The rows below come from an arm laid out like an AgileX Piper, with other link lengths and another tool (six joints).
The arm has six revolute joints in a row. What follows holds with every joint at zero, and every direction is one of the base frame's. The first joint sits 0.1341 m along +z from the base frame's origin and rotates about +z. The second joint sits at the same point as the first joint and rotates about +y. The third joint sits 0.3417 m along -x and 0.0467 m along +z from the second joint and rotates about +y. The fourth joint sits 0.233 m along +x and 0.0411 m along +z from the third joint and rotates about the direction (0.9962, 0, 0.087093). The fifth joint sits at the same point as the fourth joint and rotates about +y. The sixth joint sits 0.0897 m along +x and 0.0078 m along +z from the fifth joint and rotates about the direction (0.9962, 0, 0.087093). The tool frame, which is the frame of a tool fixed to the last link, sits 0.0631 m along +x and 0.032 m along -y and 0.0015 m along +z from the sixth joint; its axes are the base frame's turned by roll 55.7, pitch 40.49 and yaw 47.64 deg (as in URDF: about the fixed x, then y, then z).
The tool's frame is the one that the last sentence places.
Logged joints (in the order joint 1, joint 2, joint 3, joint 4, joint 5, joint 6), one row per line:
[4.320, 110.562, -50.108, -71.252, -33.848, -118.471]
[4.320, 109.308, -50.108, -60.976, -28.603, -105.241]
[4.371, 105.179, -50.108, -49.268, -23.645, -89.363]
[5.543, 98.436, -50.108, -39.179, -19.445, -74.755]
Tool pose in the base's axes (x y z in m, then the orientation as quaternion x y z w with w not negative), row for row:
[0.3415, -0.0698, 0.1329, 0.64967, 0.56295, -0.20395, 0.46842]
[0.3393, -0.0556, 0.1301, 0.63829, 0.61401, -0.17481, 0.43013]
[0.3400, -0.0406, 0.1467, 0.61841, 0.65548, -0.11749, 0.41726]
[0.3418, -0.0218, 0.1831, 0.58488, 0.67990, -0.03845, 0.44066]
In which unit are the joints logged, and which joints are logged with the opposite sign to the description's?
The joints are logged in degrees. Opposite sign: joint 5, joint 6.
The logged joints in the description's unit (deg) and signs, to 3 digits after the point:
[4.320, 110.562, -50.108, -71.252, 33.848, 118.471]
[4.320, 109.308, -50.108, -60.976, 28.603, 105.241]
[4.371, 105.179, -50.108, -49.268, 23.645, 89.363]
[5.543, 98.436, -50.108, -39.179, 19.445, 74.755]

